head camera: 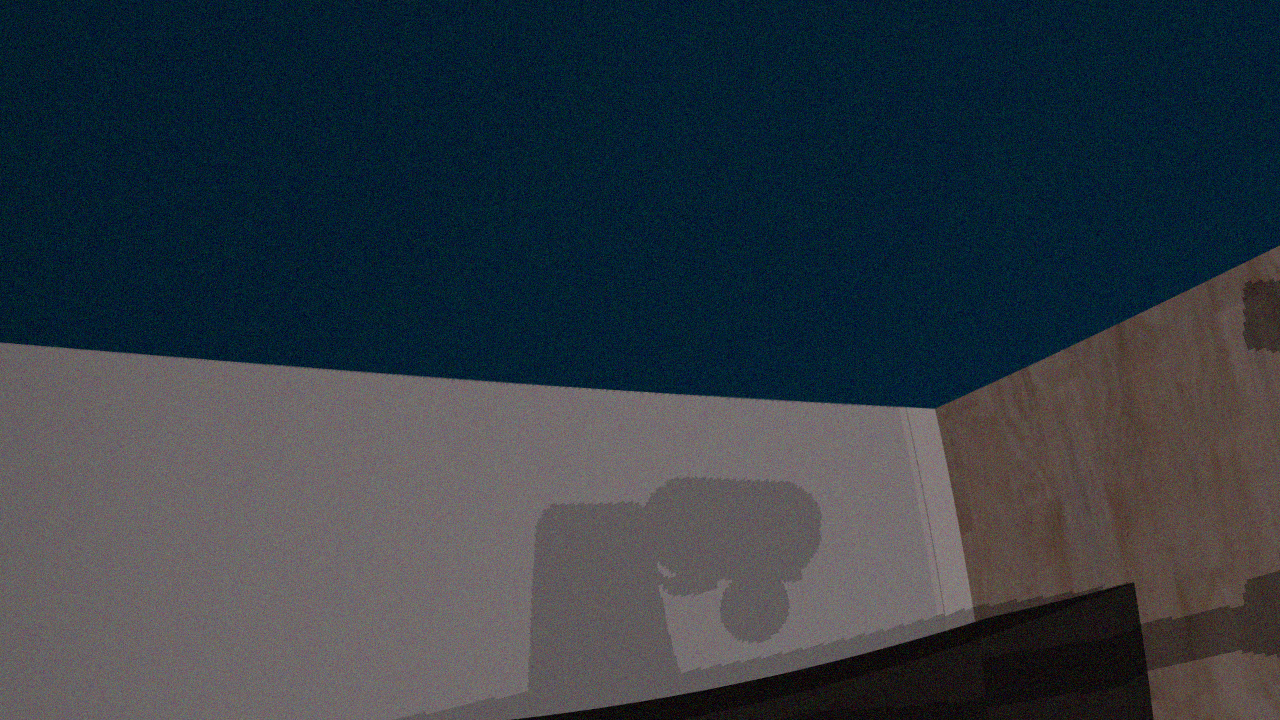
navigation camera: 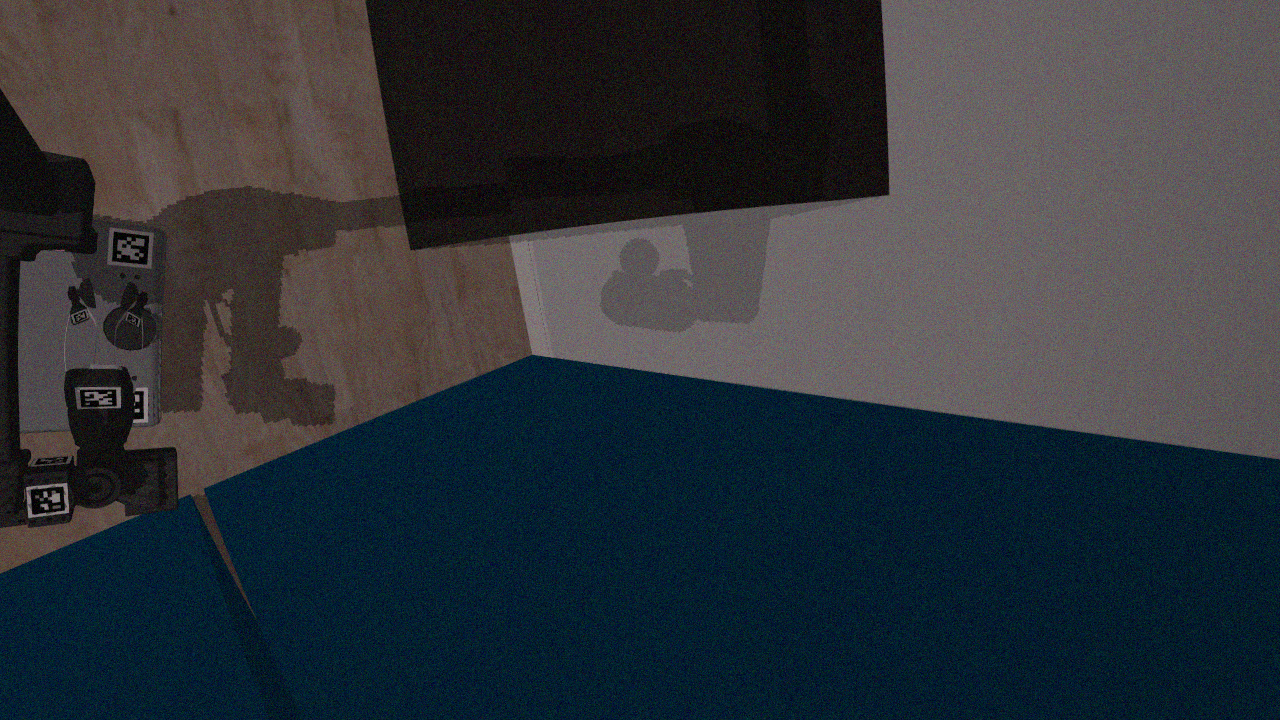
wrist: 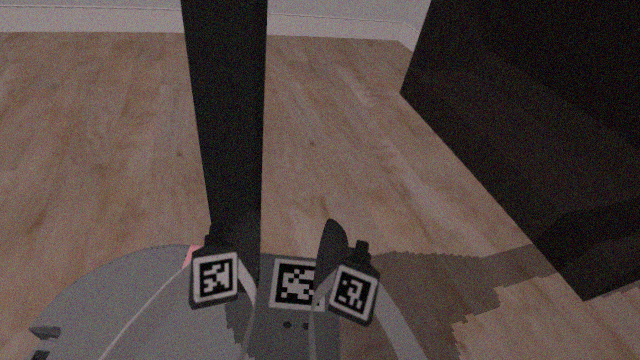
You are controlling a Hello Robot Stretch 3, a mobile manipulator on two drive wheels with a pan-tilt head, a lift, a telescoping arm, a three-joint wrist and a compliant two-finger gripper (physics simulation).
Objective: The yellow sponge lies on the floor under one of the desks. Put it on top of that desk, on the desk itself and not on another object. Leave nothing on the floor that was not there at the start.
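Frame: origin at the robot's base, x ahead, y left, z up, level; metres.
Seen in the pictures: gripper, fingertip midpoint: (navigation camera: 110, 283) (wrist: 289, 239).
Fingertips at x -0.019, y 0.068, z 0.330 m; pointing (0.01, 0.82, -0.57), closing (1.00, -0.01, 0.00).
A point is followed by its place in that frame.
The yellow sponge does not show in these views. Large dark blue flat surfaces, apparently desk tops, fill the upper part of the head view, where one surface (head camera: 537, 197) @[x 0.634, y -0.163, z 0.976 m] meets the wall and floor edges. In the navigation view, one blue surface (navigation camera: 716, 537) @[x 0.543, y -0.195, z 0.960 m] lies at the lower right and another (navigation camera: 107, 617) @[x -0.033, y -0.394, z 0.368 m] at the lower left, with a narrow gap between them. My gripper (navigation camera: 107, 302) @[x -0.019, y 0.068, z 0.330 m] (wrist: 289, 239) @[x -0.019, y 0.068, z 0.330 m] is open and empty, with its fingertips apart. It hangs above my grey base (navigation camera: 44, 349) @[x -0.106, y -0.039, z 0.160 m] (wrist: 125, 300) @[x -0.176, y 0.092, z 0.160 m], near the edge of the left blue surface.
A dark box-like piece of furniture (head camera: 1056, 662) @[x 0.639, y 0.337, z 0.101 m] (navigation camera: 626, 98) @[x 0.739, y 0.540, z 0.556 m] (wrist: 525, 140) @[x 0.571, y 0.617, z 0.101 m] stands near the pale wall (head camera: 268, 537) @[x 0.941, y 0.132, z 1.101 m] (navigation camera: 1074, 223) @[x 0.894, y 0.268, z 1.318 m] (wrist: 100, 7) @[x -0.801, y 1.164, z 0.088 m]. Wooden floor (head camera: 1056, 501) @[x 0.722, y 0.105, z 0.000 m] (navigation camera: 268, 107) @[x 0.208, y 0.478, z 0.001 m] (wrist: 100, 125) @[x -0.509, y 0.577, z 0.000 m] lies around my base. My black mast (wrist: 227, 110) @[x -0.064, y 0.116, z 0.382 m] rises beside the gripper in the wrist view.
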